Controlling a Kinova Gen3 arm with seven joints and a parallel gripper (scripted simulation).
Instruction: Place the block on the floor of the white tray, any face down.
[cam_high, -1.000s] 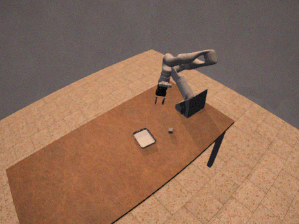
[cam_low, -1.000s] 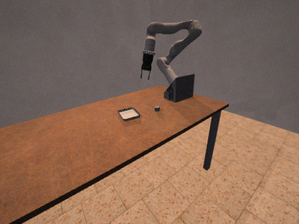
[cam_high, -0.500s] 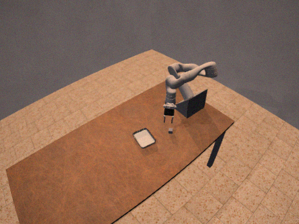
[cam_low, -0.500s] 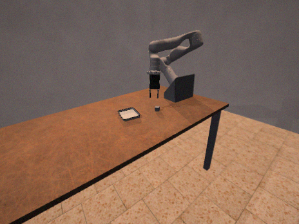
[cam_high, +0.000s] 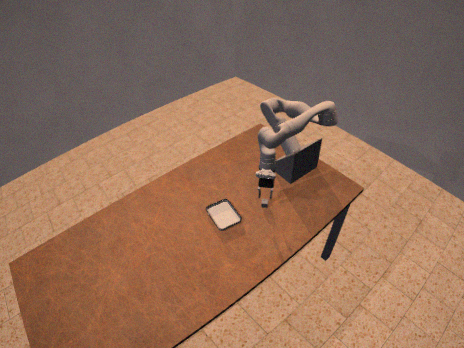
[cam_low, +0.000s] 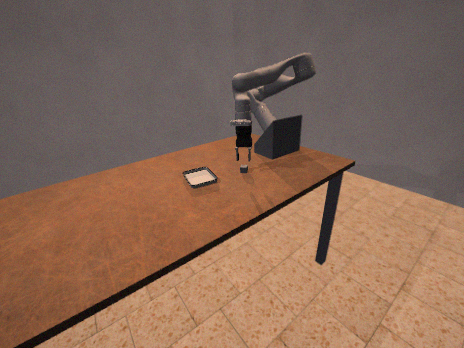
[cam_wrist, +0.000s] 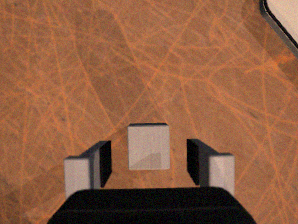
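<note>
Now: hand 6 cm above the grey block. From my hand the other things lie so: white tray: 21 cm ahead, 6 cm to the right, 6 cm below.
</note>
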